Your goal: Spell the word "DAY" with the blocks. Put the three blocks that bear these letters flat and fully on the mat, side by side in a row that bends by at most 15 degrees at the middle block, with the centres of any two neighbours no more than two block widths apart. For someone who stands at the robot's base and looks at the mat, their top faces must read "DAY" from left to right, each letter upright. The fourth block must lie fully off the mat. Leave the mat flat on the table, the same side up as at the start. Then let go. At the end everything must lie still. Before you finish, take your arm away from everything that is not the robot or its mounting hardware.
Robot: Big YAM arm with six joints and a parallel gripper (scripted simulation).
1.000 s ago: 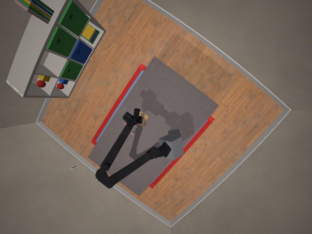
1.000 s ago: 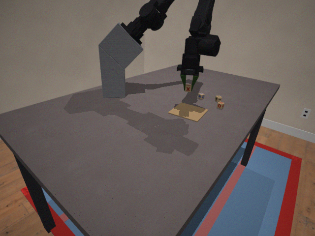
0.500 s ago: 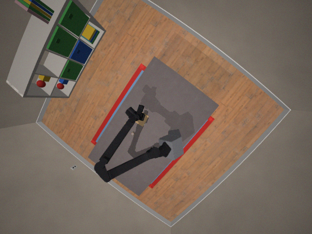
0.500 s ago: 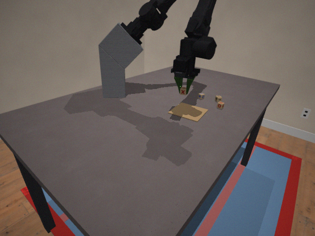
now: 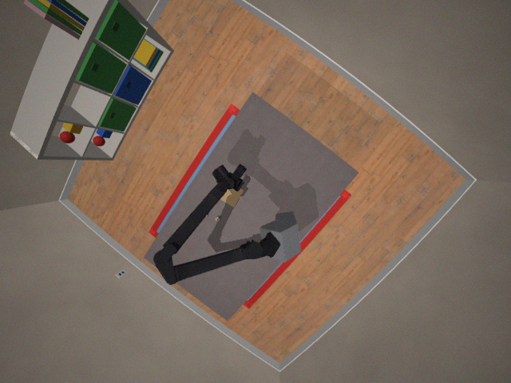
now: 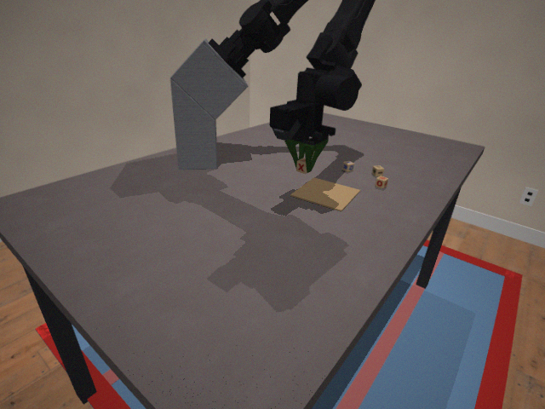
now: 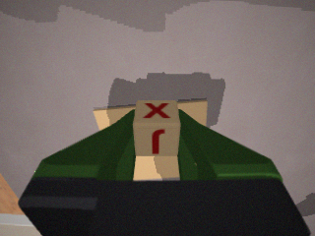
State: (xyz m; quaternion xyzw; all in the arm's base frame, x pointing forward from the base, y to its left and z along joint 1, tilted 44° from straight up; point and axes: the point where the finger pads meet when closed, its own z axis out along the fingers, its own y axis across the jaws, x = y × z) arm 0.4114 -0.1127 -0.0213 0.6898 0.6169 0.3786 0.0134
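Right now my hand is 120 mm to the right of the tan mat and 110 mm above it. From my hand the other things lie so: wooden block right at my hand.
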